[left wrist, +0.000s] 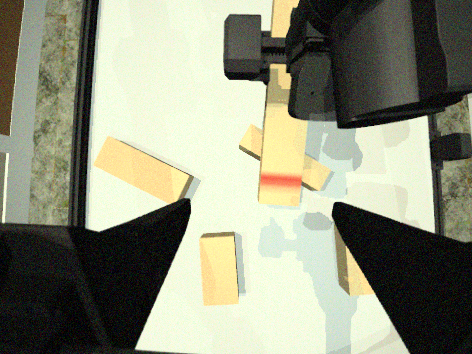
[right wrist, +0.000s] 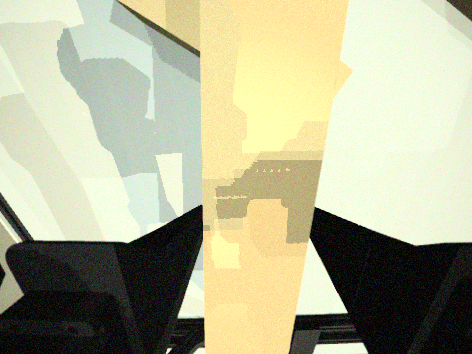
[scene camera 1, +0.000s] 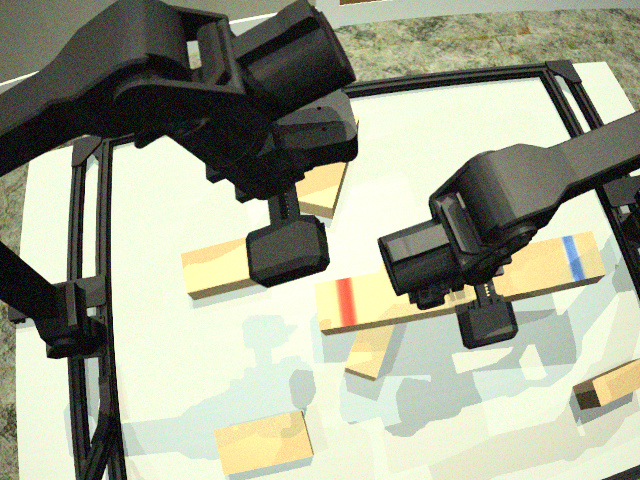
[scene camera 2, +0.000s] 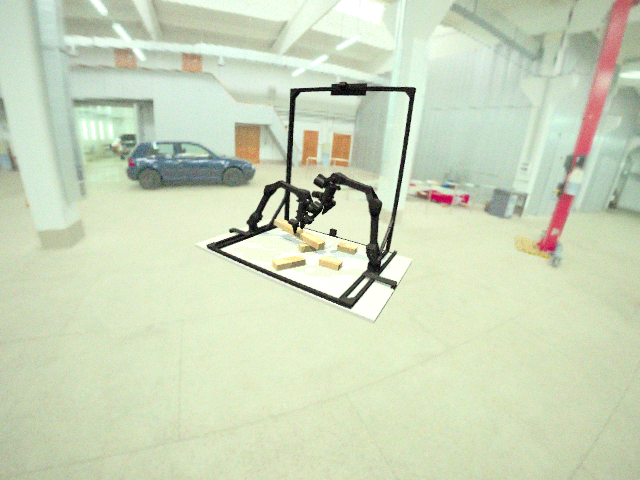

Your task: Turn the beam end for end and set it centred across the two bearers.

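Pixels of known places: left gripper, fingertip midpoint: (left wrist: 261, 206) (scene camera 1: 315, 209) (scene camera 2: 318, 216); right gripper, fingertip midpoint: (left wrist: 287, 82) (right wrist: 254, 211) (scene camera 2: 298, 232); left arm's base at its link origin: (scene camera 1: 87, 337) (scene camera 2: 373, 270); right arm's base at its link origin: (scene camera 1: 637, 229) (scene camera 2: 253, 231).
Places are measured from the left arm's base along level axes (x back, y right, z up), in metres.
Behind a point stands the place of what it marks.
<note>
The beam (scene camera 1: 537, 266) {x -0.642, y 0.050, z 0.109 m} (scene camera 2: 312, 239) {x -0.417, y 0.013, z 0.069 m} (left wrist: 284, 150) {x -0.440, y 0.034, z 0.074 m} (right wrist: 275, 110) {x -0.484, y 0.032, z 0.081 m} is a long pale wooden bar. In scene camera 1 its red band is at the left end and its blue band at the right end. My right gripper (scene camera 1: 478, 299) {x -0.547, y 0.041, z 0.076 m} (right wrist: 254, 211) {x -0.547, y 0.041, z 0.076 m} is shut on the beam near mid-length and holds it above the table. My left gripper (scene camera 1: 284, 206) (left wrist: 261, 206) {x -0.371, y -0.020, z 0.237 m} is open and empty, high over the table, beyond the red end. A wooden block (scene camera 1: 371, 353) {x -0.415, y 0.096, z 0.025 m} (left wrist: 317, 172) {x -0.410, y 0.104, z 0.025 m} (right wrist: 182, 25) {x -0.432, y 0.085, z 0.025 m} lies below the beam, slantwise to it. Which blocks are the two bearers I cannot tell.
More blocks lie about: one (scene camera 1: 219, 269) {x -0.228, y -0.065, z 0.019 m} (left wrist: 219, 270) {x -0.235, y -0.072, z 0.019 m} below my left gripper, one (scene camera 1: 325, 188) {x -0.402, y -0.163, z 0.019 m} (left wrist: 142, 167) {x -0.421, y -0.217, z 0.019 m} behind it, one (scene camera 1: 263, 444) {x -0.253, y 0.190, z 0.019 m} (left wrist: 352, 280) {x -0.217, y 0.166, z 0.019 m} at the front and one (scene camera 1: 617, 384) {x -0.745, y 0.228, z 0.044 m} at the right. A black frame rail (scene camera 1: 449, 82) {x -0.677, y -0.362, z -0.011 m} borders the table.
</note>
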